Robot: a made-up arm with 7 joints.
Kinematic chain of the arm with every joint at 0, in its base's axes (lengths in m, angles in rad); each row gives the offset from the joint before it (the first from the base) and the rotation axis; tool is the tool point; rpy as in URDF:
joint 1: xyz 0 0 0.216 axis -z
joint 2: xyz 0 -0.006 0.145 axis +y
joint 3: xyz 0 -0.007 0.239 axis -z
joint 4: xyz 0 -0.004 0.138 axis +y
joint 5: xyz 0 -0.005 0.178 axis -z
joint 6: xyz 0 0 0.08 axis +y
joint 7: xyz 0 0 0.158 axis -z
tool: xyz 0 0 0 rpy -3.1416 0 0
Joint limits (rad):
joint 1: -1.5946..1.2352
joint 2: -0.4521..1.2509
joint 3: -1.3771..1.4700
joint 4: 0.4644..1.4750
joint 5: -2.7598..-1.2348
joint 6: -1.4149..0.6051
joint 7: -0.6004..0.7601
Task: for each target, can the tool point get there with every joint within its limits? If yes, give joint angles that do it. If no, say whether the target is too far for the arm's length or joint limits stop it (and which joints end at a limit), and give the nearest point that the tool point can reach.
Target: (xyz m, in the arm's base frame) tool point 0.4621 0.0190 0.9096
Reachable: yes | joints -0.6800 0.5250 0.9860 0.5733 -2.0575 -0.7728 -0.4438
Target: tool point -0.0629 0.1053 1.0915
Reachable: yes | joints -0.8187 -0.2873 -0.5209 0.7144 -1.4283 0.0209 0.0205
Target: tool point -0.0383 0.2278 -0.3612
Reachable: no: joint limits stop it (at a limit: joint 1, joint 2, joint 4, joint 5) | nearest point -0.0198 0.4120 0.0972 | short by 0.494 m
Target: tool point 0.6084 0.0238 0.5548
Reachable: yes | joints -0.3824 0.6372 0.3716 1.2902 -1.4195 -0.2880 0.4008
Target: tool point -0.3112 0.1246 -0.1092
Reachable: no: joint limits stop it (at a limit: joint 1, joint 2, joint 4, joint 5) | nearest point -0.1912 0.3596 0.1685 | short by 0.383 m
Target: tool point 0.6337 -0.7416 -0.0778
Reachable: no: too far | nearest point 0.4333 -0.5071 0.2007 | short by 0.416 m
